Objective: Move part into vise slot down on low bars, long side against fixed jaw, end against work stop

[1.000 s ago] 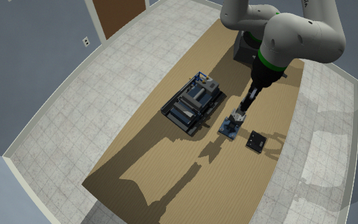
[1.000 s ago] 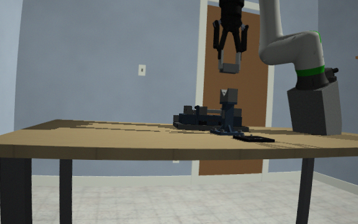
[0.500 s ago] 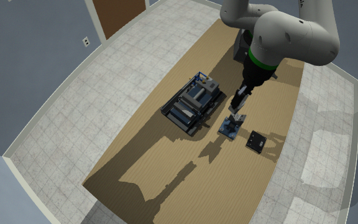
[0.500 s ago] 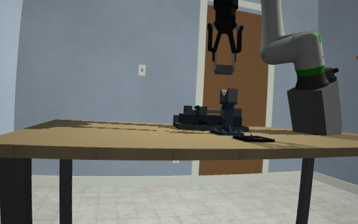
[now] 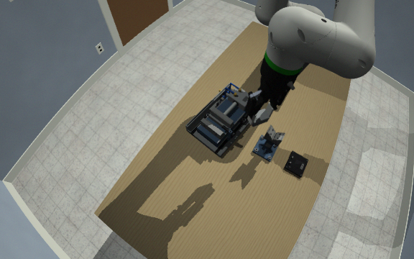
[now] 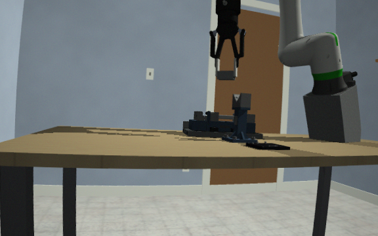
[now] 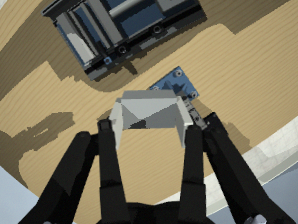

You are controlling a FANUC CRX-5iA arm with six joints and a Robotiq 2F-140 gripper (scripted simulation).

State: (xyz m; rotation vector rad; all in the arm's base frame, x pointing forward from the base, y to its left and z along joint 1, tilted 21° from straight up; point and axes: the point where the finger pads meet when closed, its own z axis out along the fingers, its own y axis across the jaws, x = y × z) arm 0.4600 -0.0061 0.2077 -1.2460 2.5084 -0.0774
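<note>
The moving jaw is 18 cm below my hand, 14 cm to the right of it and 1 cm behind it. Round my hand: V-block post: 20 cm below, 8 cm to the left, 3 cm behind; then part: 3 cm below; then work stop rod: 17 cm below, 10 cm to the right, 3 cm ahead.
</note>
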